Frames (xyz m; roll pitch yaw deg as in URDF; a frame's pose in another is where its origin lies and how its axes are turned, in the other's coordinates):
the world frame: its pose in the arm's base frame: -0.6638 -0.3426 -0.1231 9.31 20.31 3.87
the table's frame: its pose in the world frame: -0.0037 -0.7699 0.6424 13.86 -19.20 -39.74
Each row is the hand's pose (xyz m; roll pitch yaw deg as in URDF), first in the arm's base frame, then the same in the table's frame.
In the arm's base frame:
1: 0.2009 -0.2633 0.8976 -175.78 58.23 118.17
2: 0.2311 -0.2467 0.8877 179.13 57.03 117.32
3: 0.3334 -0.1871 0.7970 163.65 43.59 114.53
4: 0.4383 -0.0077 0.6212 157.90 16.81 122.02
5: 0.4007 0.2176 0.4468 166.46 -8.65 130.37
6: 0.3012 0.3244 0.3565 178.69 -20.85 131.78
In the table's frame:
1: -0.0674 1.1866 0.3817 -162.24 62.95 166.78
2: -0.0527 1.2164 0.3682 -167.99 61.89 165.23
3: -0.0027 1.3122 0.2654 172.45 49.00 157.69
4: -0.0186 1.4928 0.0624 164.85 21.62 161.10
5: -0.1762 1.6252 -0.1382 173.59 -4.65 166.33
6: -0.3162 1.6382 -0.2368 -173.78 -16.93 166.12

